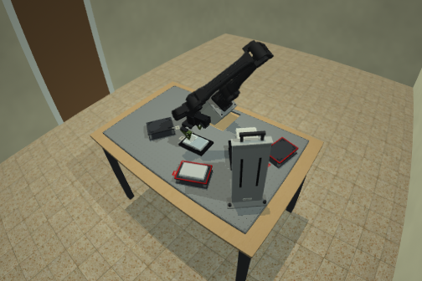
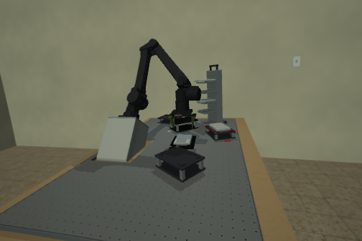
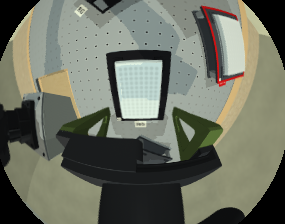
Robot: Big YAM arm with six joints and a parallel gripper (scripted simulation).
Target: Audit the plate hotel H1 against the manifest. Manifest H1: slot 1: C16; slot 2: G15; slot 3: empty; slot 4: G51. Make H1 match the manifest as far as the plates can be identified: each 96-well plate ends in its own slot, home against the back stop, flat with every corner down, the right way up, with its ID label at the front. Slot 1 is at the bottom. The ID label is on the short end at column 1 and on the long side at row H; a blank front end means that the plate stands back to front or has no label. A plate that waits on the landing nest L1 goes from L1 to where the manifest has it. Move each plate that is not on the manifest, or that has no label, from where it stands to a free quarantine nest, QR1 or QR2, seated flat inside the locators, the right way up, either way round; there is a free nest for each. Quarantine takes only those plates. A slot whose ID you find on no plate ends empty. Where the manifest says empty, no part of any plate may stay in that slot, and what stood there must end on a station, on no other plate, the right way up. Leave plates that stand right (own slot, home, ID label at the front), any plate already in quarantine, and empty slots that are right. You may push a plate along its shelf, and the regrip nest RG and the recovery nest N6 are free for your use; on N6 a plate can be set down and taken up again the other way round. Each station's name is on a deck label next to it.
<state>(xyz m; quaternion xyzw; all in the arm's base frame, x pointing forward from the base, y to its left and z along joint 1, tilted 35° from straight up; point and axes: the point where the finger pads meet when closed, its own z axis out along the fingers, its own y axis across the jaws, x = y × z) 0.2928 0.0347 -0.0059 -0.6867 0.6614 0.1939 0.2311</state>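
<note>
Now: hand 80 mm above the black recovery nest N6. The rest, counted from my hand: N6 deck label: 100 mm to the right, 90 mm below; then grey plate hotel H1: 150 mm ahead, 440 mm to the left, 100 mm above; then red-rimmed quarantine nest: 180 mm ahead, 150 mm to the left, 50 mm below.
</note>
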